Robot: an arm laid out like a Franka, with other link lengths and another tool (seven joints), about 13 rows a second.
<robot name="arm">
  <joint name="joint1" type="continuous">
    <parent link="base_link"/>
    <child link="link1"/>
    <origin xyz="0 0 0.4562" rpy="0 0 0"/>
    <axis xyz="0 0 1"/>
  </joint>
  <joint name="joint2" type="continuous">
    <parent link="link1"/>
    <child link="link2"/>
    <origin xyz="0 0 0" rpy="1.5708 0 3.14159"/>
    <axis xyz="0 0 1"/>
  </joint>
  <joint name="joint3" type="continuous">
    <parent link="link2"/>
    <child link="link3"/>
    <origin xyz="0 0.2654 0" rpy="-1.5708 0 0"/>
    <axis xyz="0 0 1"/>
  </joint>
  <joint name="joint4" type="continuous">
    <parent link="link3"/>
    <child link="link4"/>
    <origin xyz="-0.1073 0 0" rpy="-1.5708 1.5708 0"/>
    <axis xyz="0 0 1"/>
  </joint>
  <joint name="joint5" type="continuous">
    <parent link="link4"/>
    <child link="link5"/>
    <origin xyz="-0.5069 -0.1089 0" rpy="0 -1.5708 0"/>
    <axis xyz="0 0 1"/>
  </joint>
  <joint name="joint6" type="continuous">
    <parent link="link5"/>
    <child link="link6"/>
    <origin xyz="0 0 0" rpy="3.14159 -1.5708 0"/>
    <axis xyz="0 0 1"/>
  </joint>
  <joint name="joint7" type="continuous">
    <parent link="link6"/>
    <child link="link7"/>
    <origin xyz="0 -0.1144 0" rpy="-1.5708 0 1.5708"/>
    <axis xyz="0 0 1"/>
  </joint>
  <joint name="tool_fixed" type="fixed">
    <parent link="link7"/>
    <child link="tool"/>
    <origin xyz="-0.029 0.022 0.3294" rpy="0 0.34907 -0.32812"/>
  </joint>
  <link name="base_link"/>
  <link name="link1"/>
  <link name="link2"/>
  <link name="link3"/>
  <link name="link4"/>
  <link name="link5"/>
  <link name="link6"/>
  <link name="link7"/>
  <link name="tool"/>
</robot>
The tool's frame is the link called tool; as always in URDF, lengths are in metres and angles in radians. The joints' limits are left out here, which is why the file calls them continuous.
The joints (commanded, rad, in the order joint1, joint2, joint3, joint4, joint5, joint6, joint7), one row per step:
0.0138, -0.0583, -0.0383, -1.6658, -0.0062, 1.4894, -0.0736
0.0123, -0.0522, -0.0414, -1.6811, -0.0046, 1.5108, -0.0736
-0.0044, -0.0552, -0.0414, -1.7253, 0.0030, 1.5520, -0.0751
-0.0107, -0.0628, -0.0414, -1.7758, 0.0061, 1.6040, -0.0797
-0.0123, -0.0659, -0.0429, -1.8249, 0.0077, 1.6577, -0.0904
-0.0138, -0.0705, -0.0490, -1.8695, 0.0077, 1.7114, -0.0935
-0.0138, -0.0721, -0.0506, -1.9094, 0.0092, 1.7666, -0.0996
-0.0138, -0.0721, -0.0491, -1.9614, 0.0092, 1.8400, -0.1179
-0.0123, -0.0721, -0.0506, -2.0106, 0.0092, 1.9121, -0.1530
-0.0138, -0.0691, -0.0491, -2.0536, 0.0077, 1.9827, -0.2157
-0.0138, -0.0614, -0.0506, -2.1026, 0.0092, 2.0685, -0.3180
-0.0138, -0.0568, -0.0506, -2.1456, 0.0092, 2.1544, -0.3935
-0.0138, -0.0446, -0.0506, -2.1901, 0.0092, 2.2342, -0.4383
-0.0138, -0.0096, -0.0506, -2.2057, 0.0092, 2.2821, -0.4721
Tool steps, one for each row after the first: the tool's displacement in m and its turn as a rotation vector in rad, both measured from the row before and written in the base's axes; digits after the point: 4 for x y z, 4 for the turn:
0.0035, -0.0028, -0.0115, 0.0015, 0.0000, -0.0046
0.0020, -0.0093, -0.0207, 0.0079, -0.0003, -0.0158
0.0030, -0.0035, -0.0204, 0.0034, -0.0093, -0.0023
0.0027, -0.0015, -0.0227, 0.0024, -0.0079, 0.0069
0.0033, -0.0055, -0.0188, 0.0000, -0.0137, -0.0049
0.0045, -0.0008, -0.0177, 0.0009, -0.0171, 0.0036
0.0046, 0.0012, -0.0243, -0.0006, -0.0216, 0.0190
0.0035, 0.0006, -0.0223, -0.0002, -0.0234, 0.0344
0.0031, 0.0008, -0.0204, -0.0026, -0.0252, 0.0626
0.0021, 0.0012, -0.0252, -0.0025, -0.0301, 0.0994
0.0045, 0.0010, -0.0185, -0.0066, -0.0388, 0.0746
-0.0004, 0.0005, -0.0254, -0.0060, -0.0232, 0.0439
-0.0025, 0.0002, -0.0283, -0.0048, 0.0027, 0.0333

